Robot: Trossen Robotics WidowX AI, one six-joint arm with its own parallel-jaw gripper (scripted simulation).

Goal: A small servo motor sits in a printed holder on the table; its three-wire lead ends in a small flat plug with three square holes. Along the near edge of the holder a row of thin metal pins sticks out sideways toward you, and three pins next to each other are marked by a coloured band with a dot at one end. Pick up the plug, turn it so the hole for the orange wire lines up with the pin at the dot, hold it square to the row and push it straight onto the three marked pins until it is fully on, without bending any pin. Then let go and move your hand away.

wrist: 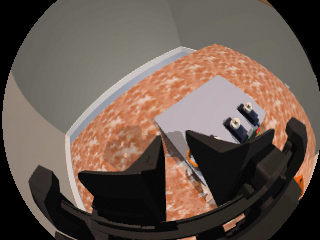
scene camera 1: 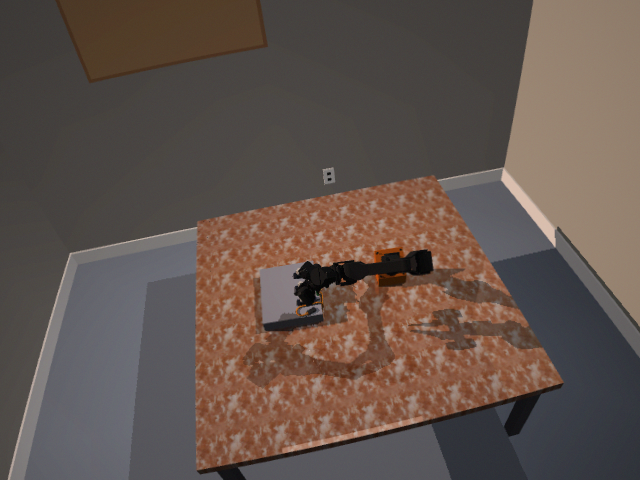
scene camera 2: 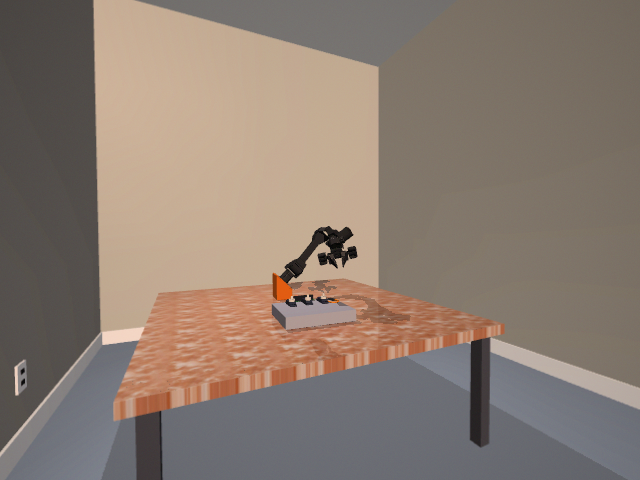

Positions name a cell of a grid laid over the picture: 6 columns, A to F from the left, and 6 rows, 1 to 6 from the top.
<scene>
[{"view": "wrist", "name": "my gripper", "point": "D4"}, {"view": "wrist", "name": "grey printed holder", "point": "D3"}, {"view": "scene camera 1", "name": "grey printed holder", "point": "C4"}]
</scene>
